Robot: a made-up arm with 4 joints. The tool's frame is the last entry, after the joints. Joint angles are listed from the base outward. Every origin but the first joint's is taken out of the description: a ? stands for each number. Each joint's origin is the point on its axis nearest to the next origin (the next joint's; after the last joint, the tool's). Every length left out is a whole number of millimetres.
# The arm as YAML. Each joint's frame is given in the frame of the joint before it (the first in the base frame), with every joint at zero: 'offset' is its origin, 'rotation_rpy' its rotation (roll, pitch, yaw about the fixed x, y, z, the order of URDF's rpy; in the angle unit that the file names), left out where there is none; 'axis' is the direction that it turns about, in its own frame. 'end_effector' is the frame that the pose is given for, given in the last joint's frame.
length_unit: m
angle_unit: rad
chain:
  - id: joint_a
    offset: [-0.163, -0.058, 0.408]
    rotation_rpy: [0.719, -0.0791, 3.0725]
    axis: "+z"
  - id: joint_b
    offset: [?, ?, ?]
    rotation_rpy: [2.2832, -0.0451, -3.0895]
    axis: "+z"
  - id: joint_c
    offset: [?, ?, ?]
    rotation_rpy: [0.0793, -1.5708, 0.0]
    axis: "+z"
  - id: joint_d
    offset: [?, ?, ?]
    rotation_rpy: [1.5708, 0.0, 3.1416]
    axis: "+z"
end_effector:
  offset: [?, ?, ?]
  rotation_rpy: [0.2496, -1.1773, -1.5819]
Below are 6 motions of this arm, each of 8 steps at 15 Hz.
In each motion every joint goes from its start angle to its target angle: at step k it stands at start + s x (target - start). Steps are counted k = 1, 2, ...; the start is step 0. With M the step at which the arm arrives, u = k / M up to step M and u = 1 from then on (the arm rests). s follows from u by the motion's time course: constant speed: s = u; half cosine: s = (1 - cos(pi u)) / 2; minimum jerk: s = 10 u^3 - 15 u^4 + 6 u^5.
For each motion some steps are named. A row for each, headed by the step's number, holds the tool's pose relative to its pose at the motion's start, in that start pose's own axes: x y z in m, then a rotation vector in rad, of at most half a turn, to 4 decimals.
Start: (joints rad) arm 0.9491 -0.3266 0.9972 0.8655
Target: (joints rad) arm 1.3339 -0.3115 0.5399 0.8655
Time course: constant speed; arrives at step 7
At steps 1, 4, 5, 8:
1: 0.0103 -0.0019 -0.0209 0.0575 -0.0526 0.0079
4: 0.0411 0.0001 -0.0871 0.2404 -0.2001 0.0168
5: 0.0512 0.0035 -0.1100 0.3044 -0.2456 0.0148
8: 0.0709 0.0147 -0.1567 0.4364 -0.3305 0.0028

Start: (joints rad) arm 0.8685 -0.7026 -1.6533 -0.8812
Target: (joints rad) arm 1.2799 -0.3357 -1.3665 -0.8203
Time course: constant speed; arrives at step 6
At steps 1, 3, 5, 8:
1: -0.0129 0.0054 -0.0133 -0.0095 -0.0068 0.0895
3: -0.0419 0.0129 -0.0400 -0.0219 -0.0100 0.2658
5: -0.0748 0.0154 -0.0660 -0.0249 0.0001 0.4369
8: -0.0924 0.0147 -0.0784 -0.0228 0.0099 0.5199

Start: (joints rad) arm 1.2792 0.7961 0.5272 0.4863
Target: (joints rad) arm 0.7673 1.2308 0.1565 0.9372
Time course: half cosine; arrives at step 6
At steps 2, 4, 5, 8:
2: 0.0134 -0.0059 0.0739 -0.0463 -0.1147 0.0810
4: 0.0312 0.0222 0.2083 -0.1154 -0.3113 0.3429
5: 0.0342 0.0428 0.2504 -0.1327 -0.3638 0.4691
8: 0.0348 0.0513 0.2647 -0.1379 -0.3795 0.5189

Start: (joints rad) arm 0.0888 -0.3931 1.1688 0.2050
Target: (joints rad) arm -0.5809 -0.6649 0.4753 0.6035
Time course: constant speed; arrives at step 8
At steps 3, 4, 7, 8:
3: -0.1187 -0.0551 0.0451 0.1311 -0.0415 -0.3108
4: -0.1599 -0.0654 0.0632 0.1673 -0.0770 -0.4133
7: -0.2829 -0.0703 0.1233 0.2459 -0.2473 -0.7050
8: -0.3224 -0.0631 0.1440 0.2606 -0.3245 -0.7941

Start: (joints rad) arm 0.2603 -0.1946 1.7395 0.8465
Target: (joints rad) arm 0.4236 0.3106 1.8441 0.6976
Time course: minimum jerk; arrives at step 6
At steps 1, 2, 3, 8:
1: 0.0004 0.0012 0.0037 -0.0200 0.0006 -0.0042
2: 0.0021 0.0081 0.0219 -0.1179 0.0026 -0.0257
3: 0.0038 0.0226 0.0506 -0.2792 0.0028 -0.0654
8: 0.0032 0.0559 0.0950 -0.5513 -0.0048 -0.1462

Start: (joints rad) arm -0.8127 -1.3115 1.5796 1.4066
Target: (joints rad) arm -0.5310 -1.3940 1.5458 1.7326
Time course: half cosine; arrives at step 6
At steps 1, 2, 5, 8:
1: 0.0079 -0.0055 0.0000 0.0338 0.0150 0.0189
2: 0.0298 -0.0204 -0.0008 0.1268 0.0566 0.0687
5: 0.1135 -0.0722 -0.0149 0.4821 0.2192 0.2319
8: 0.1219 -0.0769 -0.0172 0.5176 0.2357 0.2459

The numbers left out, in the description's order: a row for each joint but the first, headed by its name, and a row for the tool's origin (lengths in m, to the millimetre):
joint_b: -0.209 0.046 0.0
joint_c: 0.234 0.122 0.0
joint_d: 0.145 0.047 0.0
tool: 0.039 -0.016 0.0

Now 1 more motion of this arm.
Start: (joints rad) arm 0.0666 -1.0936 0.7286 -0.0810
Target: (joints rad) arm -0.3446 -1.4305 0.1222 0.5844
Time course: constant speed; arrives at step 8
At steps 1, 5, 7, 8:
1: -0.0256 -0.0152 0.0030 0.1072 0.0075 -0.0754
5: -0.1339 -0.0559 0.0179 0.5318 -0.0731 -0.3762
7: -0.1898 -0.0635 0.0259 0.7321 -0.1798 -0.5188
8: -0.2177 -0.0641 0.0298 0.8267 -0.2493 -0.5864

